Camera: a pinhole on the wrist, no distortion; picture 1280 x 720 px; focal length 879.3 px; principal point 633.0 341.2 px. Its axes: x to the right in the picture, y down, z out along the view. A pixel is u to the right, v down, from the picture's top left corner.
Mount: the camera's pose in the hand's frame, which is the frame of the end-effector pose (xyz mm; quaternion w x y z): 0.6 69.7 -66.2 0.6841 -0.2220 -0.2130 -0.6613
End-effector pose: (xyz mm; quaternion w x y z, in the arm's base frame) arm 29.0 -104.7 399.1 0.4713 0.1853 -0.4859 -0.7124
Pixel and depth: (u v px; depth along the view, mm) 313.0 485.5 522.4
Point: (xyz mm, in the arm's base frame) 74.7 -91.6 988.0
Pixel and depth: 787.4 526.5 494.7
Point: -157.5 -23.4 849.2
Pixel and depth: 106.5 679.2 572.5
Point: 126.1 -241.4 1125.1
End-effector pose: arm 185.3 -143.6 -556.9 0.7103 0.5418 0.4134 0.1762
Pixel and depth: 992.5 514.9 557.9
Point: 701.5 -307.3 -371.3
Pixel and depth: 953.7 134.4 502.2
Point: 512.4 -427.2 -287.0
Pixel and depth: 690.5 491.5 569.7
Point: 642.6 -200.8 -223.3
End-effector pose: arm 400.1 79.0 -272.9 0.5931 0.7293 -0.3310 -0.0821
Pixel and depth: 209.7 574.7 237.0
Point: 300.0 -26.1 5.4
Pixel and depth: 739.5 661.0 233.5
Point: 324.6 -97.5 -117.3
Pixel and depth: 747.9 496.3 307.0
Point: 254.5 -137.0 -114.6
